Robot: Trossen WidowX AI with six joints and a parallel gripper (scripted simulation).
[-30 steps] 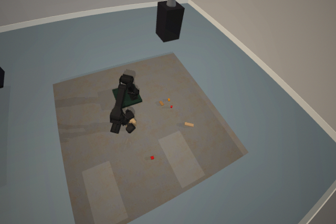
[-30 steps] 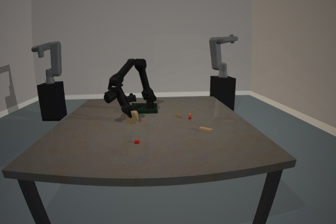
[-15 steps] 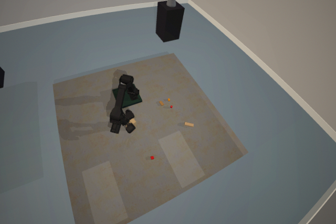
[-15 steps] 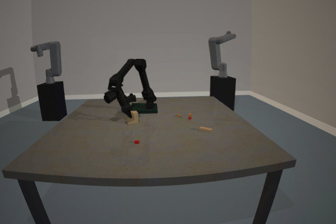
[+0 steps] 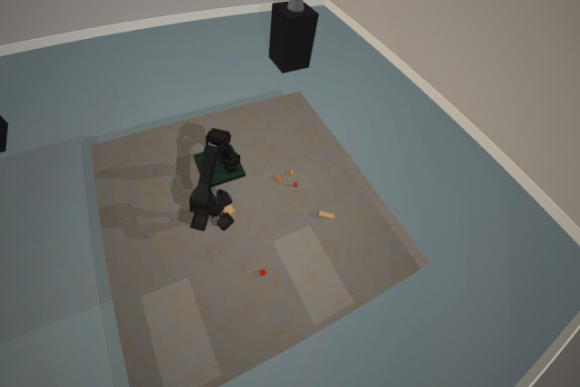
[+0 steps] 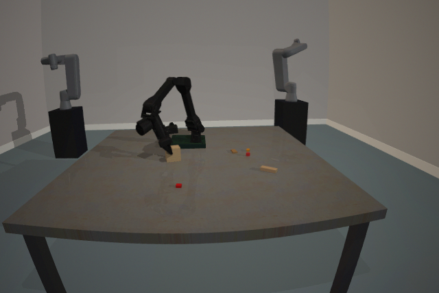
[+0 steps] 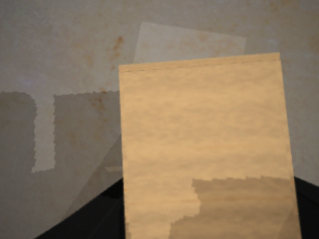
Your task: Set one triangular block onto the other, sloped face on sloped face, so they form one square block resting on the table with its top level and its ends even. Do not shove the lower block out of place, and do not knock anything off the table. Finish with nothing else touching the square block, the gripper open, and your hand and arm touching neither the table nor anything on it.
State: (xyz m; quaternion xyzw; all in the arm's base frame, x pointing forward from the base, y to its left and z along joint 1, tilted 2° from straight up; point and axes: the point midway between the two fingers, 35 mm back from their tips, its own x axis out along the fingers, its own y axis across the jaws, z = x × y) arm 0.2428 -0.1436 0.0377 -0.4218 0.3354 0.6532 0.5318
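Right now the triangular block is 10 mm to the right of my gripper tip and 10 mm above it. Also, from my gripper tip: orange cube (410 mm to the left, 100 mm behind, 30 mm below); tan plank (440 mm to the left, 200 mm ahead, 30 mm below).
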